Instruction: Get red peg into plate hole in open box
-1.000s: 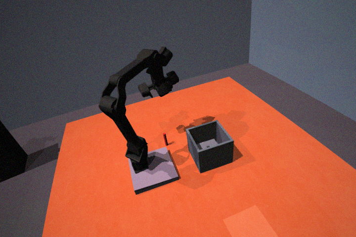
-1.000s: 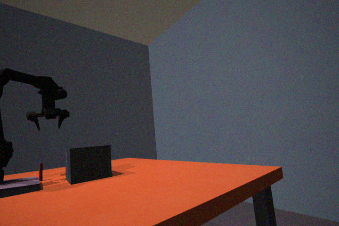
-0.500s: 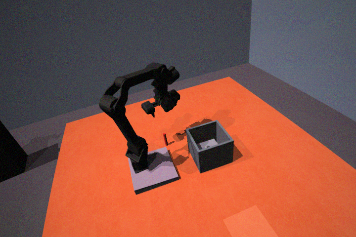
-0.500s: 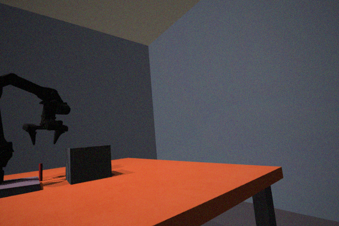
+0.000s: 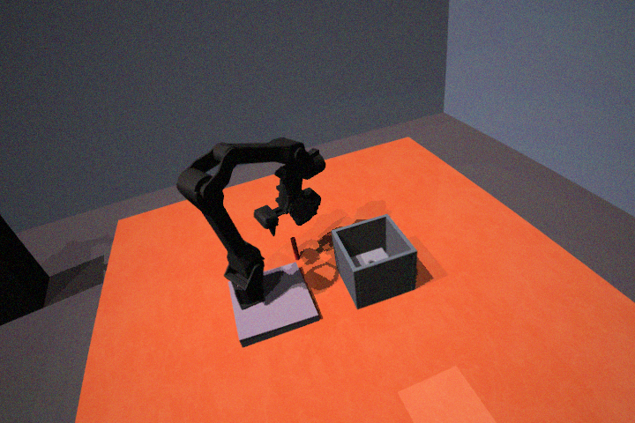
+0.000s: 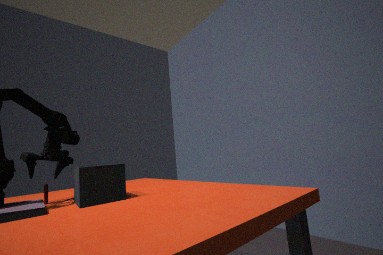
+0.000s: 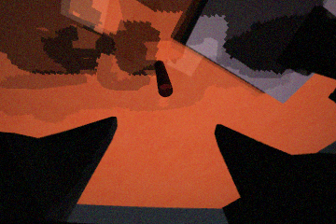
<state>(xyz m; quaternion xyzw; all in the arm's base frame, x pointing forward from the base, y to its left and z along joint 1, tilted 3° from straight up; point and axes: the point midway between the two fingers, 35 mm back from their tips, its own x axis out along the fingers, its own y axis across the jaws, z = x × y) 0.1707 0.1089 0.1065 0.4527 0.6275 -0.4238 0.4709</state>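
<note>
Now: gripper tip 10 mm short of the red peg, 20 mm to the left of it and 60 mm above it. Also, from my gripper tip: plate 150 mm ahead, 210 mm to the right, 60 mm below.
</note>
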